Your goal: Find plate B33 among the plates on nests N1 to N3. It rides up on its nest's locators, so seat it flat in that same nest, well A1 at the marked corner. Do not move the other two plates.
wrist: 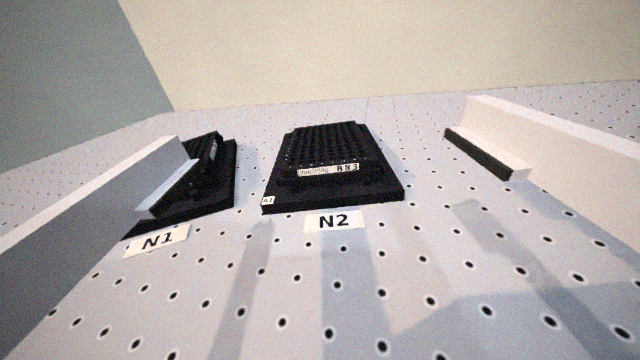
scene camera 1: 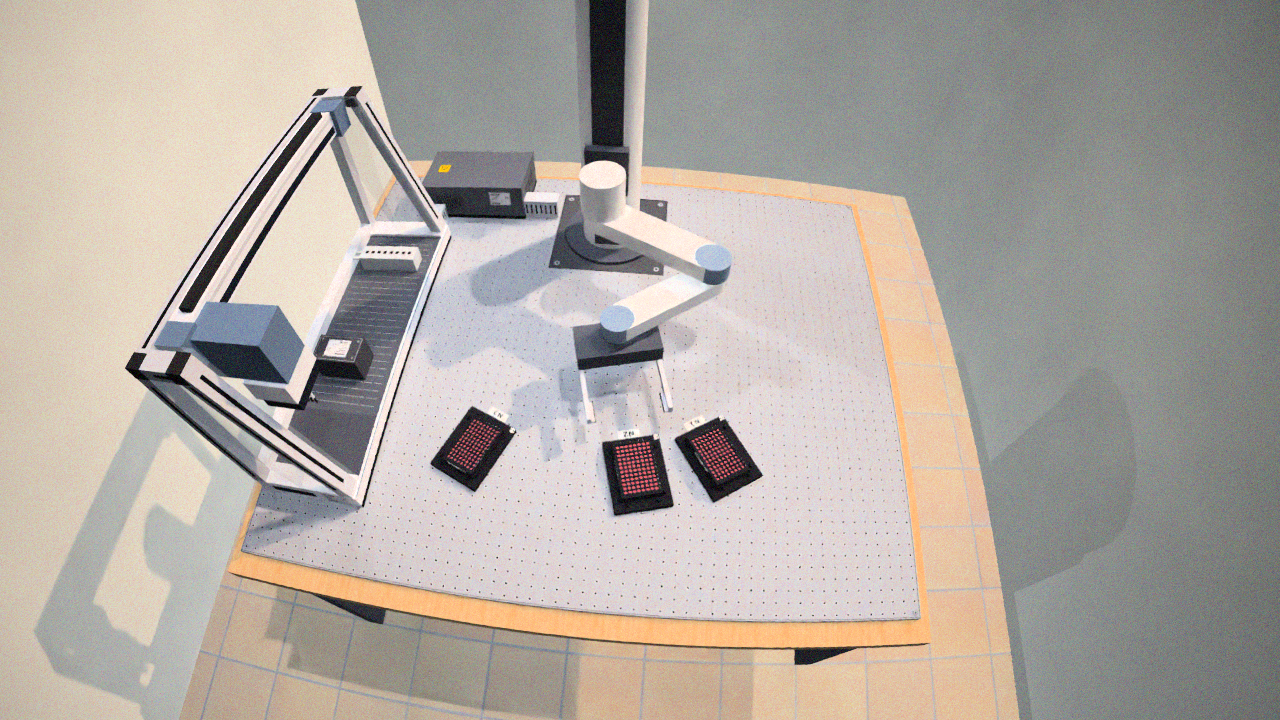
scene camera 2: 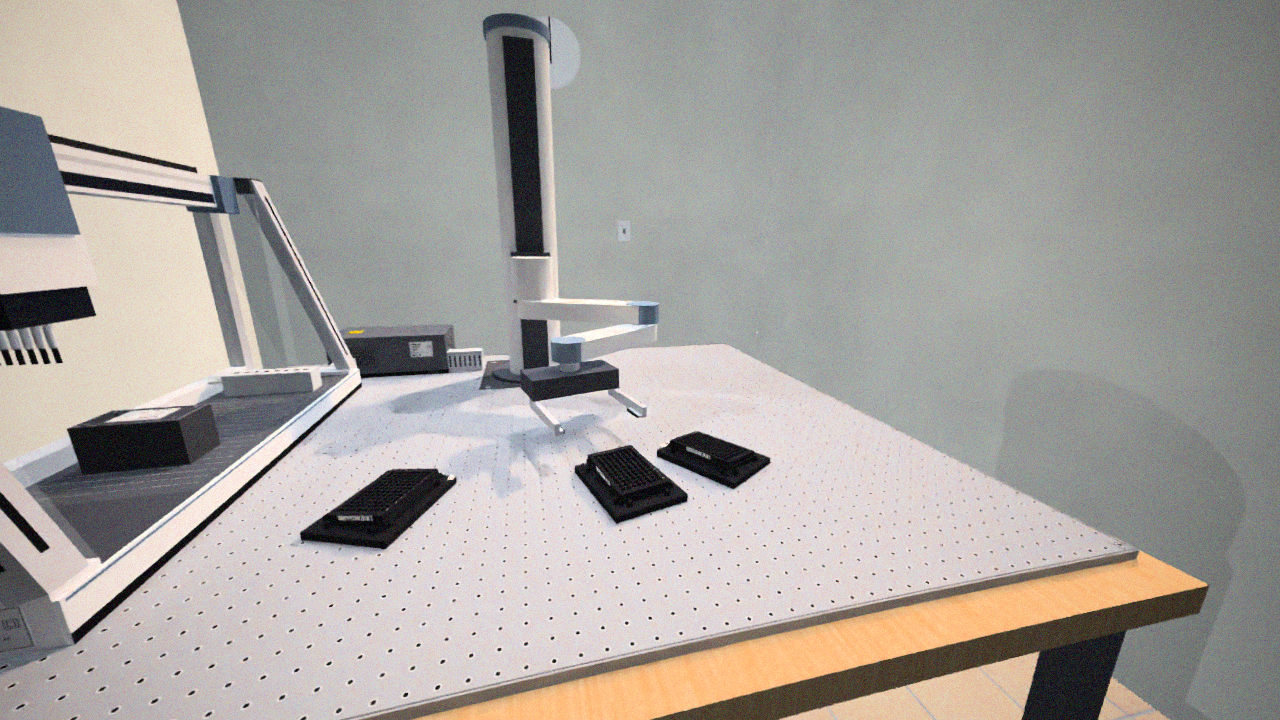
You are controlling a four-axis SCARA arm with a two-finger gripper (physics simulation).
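Note:
My gripper (scene camera 1: pixel 628 413) (scene camera 2: pixel 599 420) (wrist: pixel 318 134) is open and empty, above the table on the arm's side of nest N2 (scene camera 1: pixel 642 505) (wrist: pixel 345 197). The N2 plate (scene camera 1: pixel 637 465) (scene camera 2: pixel 631 470) (wrist: pixel 325 142) shows between the fingers in the wrist view; its blurred label looks like B83, and the A1 mark is at the nest's near left corner. The N1 plate (scene camera 1: pixel 718 452) (scene camera 2: pixel 716 450) (wrist: pixel 204 144) is partly hidden by the left finger; its label is not readable. The N3 plate (scene camera 1: pixel 474 445) (scene camera 2: pixel 393 492) is at the left. No label clearly reads B33 here.
A gantry frame (scene camera 1: pixel 259 192) with a blue pipetting head (scene camera 1: pixel 248 340) stands at the left, with a black box (scene camera 1: pixel 344 356) on its deck. A grey box (scene camera 1: pixel 480 183) (scene camera 2: pixel 398 349) stands at the back, beside the arm's column (scene camera 2: pixel 526 143).

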